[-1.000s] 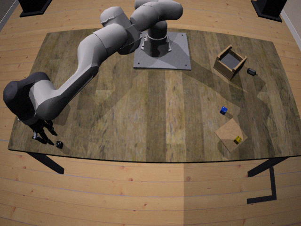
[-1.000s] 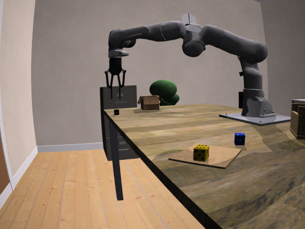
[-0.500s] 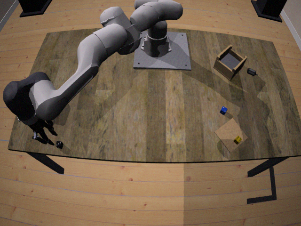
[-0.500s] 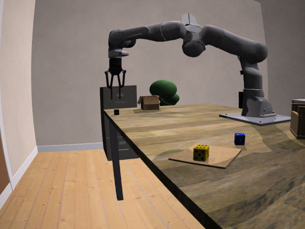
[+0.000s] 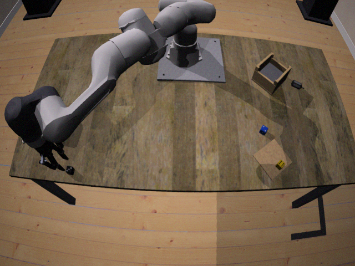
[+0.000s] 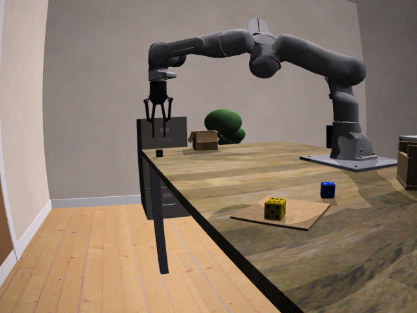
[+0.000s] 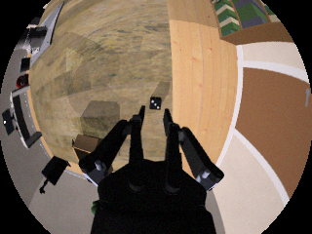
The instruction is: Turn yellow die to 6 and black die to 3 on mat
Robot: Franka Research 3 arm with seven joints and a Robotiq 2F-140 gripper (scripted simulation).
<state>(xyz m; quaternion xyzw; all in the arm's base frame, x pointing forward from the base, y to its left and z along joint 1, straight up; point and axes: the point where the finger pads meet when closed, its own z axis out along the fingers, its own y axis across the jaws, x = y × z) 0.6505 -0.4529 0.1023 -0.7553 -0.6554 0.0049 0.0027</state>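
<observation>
Now: hand 10 cm above the black die. The rest, counted from my hand: cardboard box: 26 cm behind, 20 cm to the right, 7 cm below; tan mat: 87 cm to the left, 12 cm behind, 11 cm below; blue die: 83 cm to the left, 25 cm behind, 10 cm below.
</observation>
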